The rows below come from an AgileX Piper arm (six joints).
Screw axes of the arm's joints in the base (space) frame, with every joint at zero. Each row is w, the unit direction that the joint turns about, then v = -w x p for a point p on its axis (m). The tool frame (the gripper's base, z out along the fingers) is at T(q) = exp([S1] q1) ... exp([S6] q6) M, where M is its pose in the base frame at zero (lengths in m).
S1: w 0 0 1 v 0 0 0
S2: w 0 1 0 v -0.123 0 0
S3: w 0 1 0 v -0.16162 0 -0.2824
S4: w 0.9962 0 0.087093 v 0 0.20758 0
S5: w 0 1 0 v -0.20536 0 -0.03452
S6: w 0.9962 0 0.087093 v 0 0.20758 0
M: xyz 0.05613 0 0.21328 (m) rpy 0 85 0 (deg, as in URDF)
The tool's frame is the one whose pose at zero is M.
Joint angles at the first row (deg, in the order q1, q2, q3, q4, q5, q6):
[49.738 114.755 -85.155 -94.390 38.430 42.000]
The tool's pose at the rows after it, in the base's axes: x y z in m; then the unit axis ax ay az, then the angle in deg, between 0 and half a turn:
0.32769 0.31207 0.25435 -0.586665 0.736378 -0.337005 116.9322
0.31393 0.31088 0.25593 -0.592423 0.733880 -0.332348 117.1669
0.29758 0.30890 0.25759 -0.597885 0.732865 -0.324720 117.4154
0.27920 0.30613 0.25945 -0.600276 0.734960 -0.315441 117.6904
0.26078 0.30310 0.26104 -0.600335 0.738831 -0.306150 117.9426
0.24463 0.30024 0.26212 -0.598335 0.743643 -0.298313 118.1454
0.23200 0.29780 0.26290 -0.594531 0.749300 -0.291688 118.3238
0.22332 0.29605 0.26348 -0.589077 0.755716 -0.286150 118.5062
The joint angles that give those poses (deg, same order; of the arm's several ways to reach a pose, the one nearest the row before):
[50.875 113.239 -83.085 -94.187 39.150 42.177]
[52.272 111.182 -80.341 -93.921 39.766 42.499]
[53.966 108.740 -77.162 -93.364 40.449 42.978]
[55.995 106.056 -73.820 -92.318 41.501 43.595]
[58.189 103.481 -70.695 -91.049 42.822 44.320]
[60.263 101.333 -68.122 -89.805 44.246 45.110]
[61.984 99.710 -66.250 -88.607 45.546 45.838]
[63.233 98.640 -65.104 -87.475 46.614 46.442]

